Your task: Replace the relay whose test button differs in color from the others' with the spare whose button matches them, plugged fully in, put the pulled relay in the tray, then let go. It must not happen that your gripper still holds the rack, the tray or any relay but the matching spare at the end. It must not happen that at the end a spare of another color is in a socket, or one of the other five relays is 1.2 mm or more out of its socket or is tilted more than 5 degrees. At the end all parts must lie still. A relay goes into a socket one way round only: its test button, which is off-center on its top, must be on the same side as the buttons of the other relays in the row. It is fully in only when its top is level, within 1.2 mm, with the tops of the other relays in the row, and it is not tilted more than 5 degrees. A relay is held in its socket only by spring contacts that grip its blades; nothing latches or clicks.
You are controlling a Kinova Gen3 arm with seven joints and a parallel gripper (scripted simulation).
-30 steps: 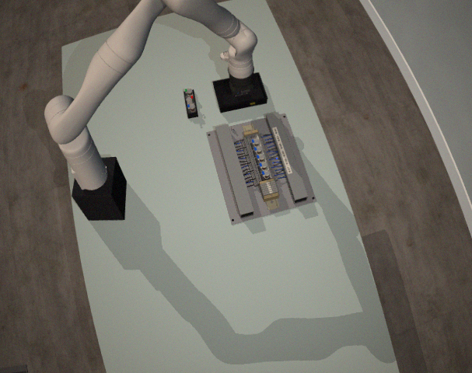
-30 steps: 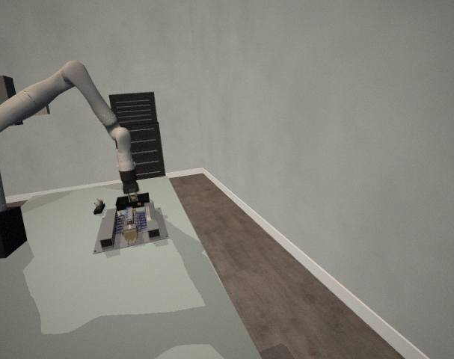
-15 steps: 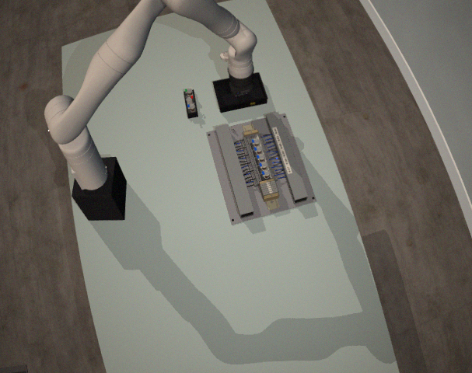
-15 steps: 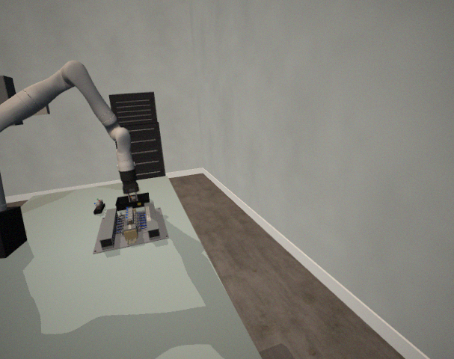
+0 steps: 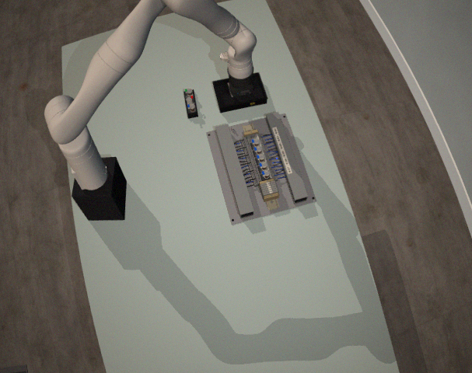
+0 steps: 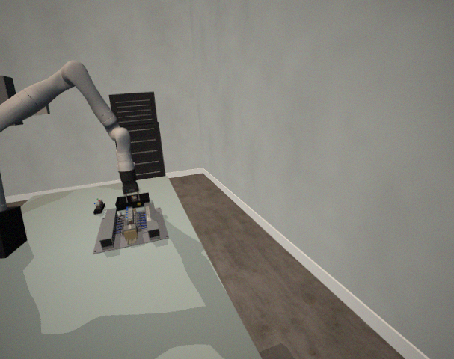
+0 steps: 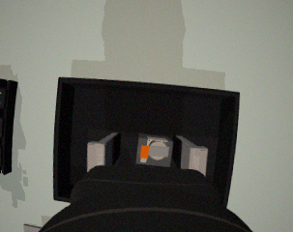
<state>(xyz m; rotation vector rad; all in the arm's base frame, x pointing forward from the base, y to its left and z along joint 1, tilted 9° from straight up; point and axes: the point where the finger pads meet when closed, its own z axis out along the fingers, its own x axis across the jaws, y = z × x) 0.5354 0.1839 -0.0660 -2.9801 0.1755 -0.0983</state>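
Right now my hand is 1 cm above the black tray. The rest, counted from my hand: spare holder: 17 cm behind, 3 cm to the left, 2 cm below.
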